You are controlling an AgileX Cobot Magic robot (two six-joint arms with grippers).
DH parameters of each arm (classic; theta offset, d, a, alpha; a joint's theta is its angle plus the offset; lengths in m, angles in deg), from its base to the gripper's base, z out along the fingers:
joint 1: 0 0.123 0 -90
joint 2: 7.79 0 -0.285 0
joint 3: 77.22 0 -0.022 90
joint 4: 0 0.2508 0 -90
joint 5: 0 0 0.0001 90
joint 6: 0 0.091 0 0
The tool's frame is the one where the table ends.
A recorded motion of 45 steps. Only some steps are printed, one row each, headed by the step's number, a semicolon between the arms.
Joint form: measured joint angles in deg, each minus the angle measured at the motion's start. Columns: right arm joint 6, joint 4, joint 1, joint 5, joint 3, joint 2; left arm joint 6, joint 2, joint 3, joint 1, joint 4, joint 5.
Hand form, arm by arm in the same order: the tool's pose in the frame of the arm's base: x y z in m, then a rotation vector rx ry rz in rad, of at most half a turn. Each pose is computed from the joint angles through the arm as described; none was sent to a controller.
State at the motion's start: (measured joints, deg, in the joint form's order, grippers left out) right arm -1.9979 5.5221 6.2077 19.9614 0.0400 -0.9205; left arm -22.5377 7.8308 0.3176 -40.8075 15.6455 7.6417
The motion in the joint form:
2: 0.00 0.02 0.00 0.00 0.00 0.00; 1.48 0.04 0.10 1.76 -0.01 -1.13
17: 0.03 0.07 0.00 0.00 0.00 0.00; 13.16 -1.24 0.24 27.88 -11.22 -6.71
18: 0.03 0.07 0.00 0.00 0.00 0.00; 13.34 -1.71 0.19 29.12 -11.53 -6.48
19: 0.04 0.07 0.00 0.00 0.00 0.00; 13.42 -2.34 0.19 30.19 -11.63 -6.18
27: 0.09 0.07 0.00 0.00 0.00 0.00; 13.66 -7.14 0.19 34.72 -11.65 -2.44
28: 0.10 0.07 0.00 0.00 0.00 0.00; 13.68 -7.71 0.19 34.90 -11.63 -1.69
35: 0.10 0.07 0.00 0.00 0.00 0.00; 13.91 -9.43 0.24 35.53 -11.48 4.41
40: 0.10 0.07 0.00 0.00 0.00 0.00; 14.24 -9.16 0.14 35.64 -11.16 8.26
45: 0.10 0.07 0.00 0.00 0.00 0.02; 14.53 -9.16 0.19 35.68 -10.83 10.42
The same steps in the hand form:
2: 0.0519 0.0087 0.1825 -0.0709 1.8161 0.1465; 0.0537 -0.0400 0.1922 0.4883 1.7002 -0.5420
17: 0.0519 0.0087 0.1825 -0.0699 1.8162 0.1477; 0.0646 -0.0147 0.2013 0.1124 1.6261 -0.2390
18: 0.0519 0.0087 0.1825 -0.0699 1.8162 0.1477; 0.0642 -0.0131 0.2018 0.0924 1.6216 -0.2244
19: 0.0519 0.0087 0.1825 -0.0697 1.8162 0.1478; 0.0636 -0.0118 0.2020 0.0764 1.6161 -0.2105
27: 0.0519 0.0087 0.1825 -0.0689 1.8162 0.1484; 0.0576 -0.0056 0.2012 0.0116 1.5970 -0.1442
28: 0.0519 0.0087 0.1825 -0.0688 1.8163 0.1485; 0.0568 -0.0052 0.2006 0.0089 1.6000 -0.1403
35: 0.0519 0.0087 0.1825 -0.0688 1.8163 0.1485; 0.0541 -0.0036 0.1924 -0.0009 1.6766 -0.1167
40: 0.0519 0.0087 0.1825 -0.0688 1.8163 0.1485; 0.0536 -0.0029 0.1867 0.0023 1.7462 -0.0982
45: 0.0519 0.0087 0.1825 -0.0688 1.8166 0.1485; 0.0530 -0.0024 0.1830 0.0077 1.7842 -0.0843

